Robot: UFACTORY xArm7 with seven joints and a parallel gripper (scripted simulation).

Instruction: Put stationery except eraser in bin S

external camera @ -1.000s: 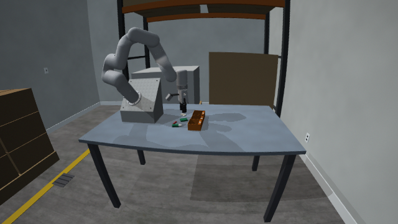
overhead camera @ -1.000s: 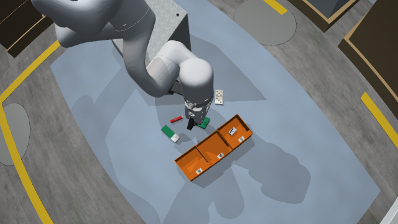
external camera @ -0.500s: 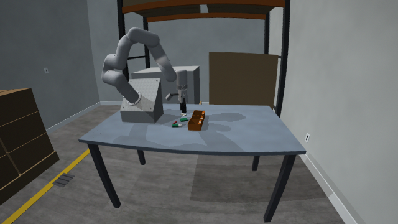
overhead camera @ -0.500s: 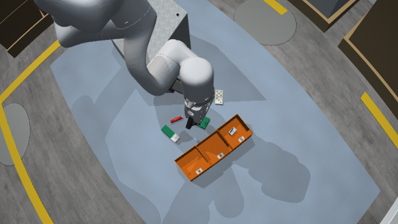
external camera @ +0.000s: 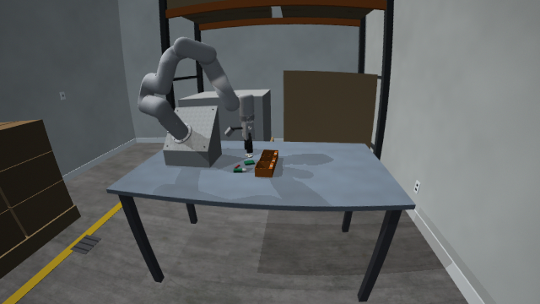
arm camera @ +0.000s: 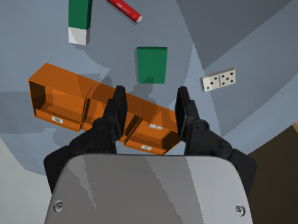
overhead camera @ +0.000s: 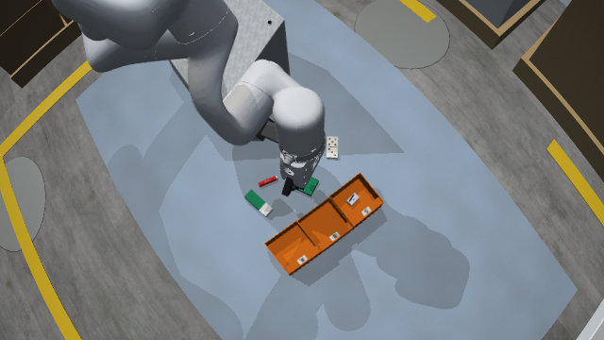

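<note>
My gripper is now 9 cm above the green block. From my hand the other things lie so: red battery (9 cm below, 6 cm to the right, 5 cm behind); orange bin (11 cm ahead, 7 cm below, 2 cm to the right); grey sharpener (9 cm ahead, 8 cm below, 6 cm to the left).
</note>
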